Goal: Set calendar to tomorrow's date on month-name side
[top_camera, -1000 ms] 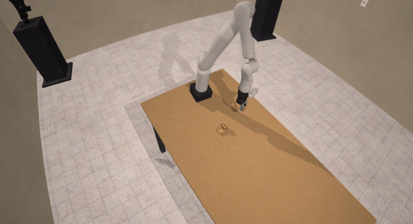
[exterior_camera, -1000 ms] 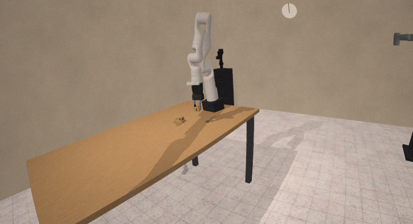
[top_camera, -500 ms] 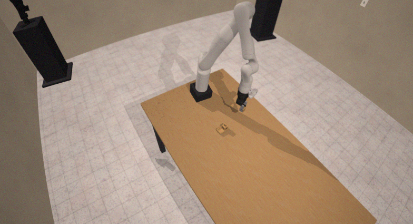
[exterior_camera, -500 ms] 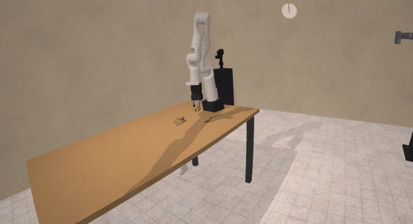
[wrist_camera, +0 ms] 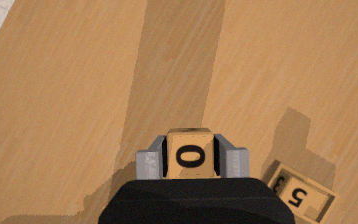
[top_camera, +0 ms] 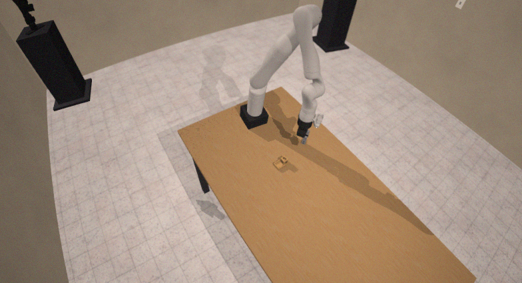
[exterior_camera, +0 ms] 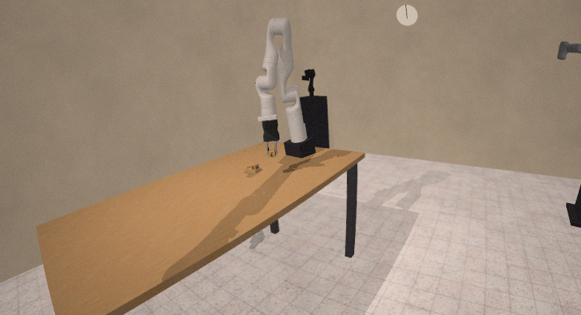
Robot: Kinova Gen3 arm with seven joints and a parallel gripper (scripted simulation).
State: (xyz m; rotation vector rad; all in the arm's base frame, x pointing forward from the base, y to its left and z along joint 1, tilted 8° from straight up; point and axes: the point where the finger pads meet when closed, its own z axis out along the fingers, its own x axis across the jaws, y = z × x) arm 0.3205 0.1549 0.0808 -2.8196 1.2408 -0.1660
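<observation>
Now: hand 140 mm to the left of the wooden tray, 120 mm above it and 30 mm short of it. Round my hand: wooden date cube 10 mm below.
</observation>
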